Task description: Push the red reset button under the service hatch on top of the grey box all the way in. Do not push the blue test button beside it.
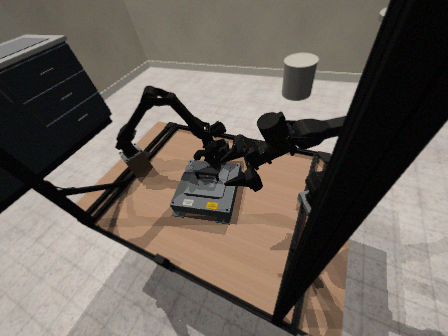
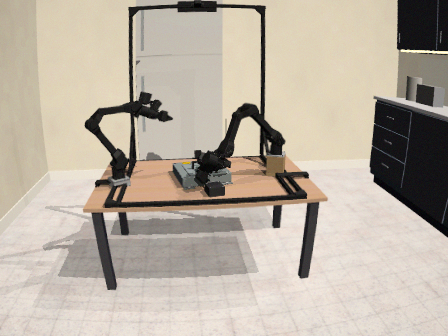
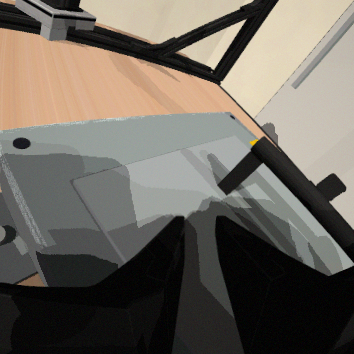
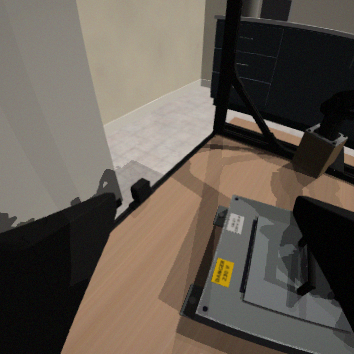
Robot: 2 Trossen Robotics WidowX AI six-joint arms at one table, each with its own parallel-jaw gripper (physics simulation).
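The grey box (image 1: 196, 204) (image 2: 180, 173) (image 3: 105, 133) (image 4: 211, 302) lies flat in the middle of the table. Its lighter hatch (image 1: 207, 191) (image 3: 168, 175) (image 4: 277, 281) covers the top; a dark slit shows along the hatch edge beside the labels. The black hatch handle (image 1: 206, 175) (image 3: 298, 189) stands on it. My left gripper (image 1: 213, 165) (image 2: 203, 175) (image 3: 199, 223) is low over the hatch, fingers nearly together with nothing between them, the handle just beside them. My right gripper (image 2: 169, 117) (image 4: 206, 203) is open and empty, high above the table.
A black rail frame (image 1: 156, 140) (image 2: 206, 201) runs round the table top. A small black block (image 2: 215, 188) (image 1: 219, 128) sits by the box. The left arm's brown base (image 1: 139, 163) (image 2: 275, 166) stands at a corner. A dark cabinet (image 1: 73, 100) and a grey bin (image 1: 299, 77) stand on the floor.
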